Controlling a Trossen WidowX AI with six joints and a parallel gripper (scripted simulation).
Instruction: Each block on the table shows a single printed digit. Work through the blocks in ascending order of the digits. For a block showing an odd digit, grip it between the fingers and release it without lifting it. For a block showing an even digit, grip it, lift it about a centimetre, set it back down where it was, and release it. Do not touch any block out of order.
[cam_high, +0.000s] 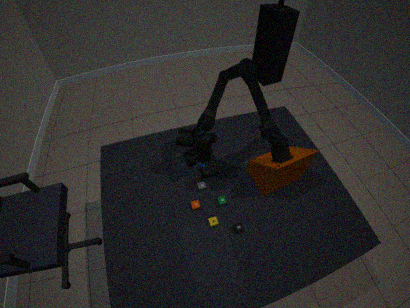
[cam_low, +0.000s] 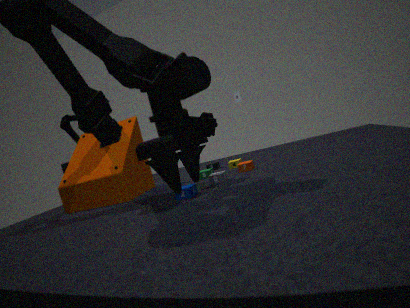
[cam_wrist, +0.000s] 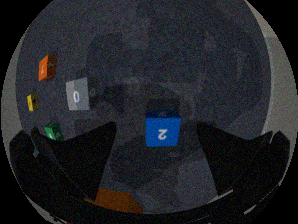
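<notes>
The black block lies 30 cm to the left of my gripper tip and 1 cm below it. The rest, counted from my gripper tip: blue block (1 cm behind, 1 cm below); then green block (17 cm to the left, 1 cm below); then grey block (5 cm ahead, 7 cm to the left, 1 cm below).
</notes>
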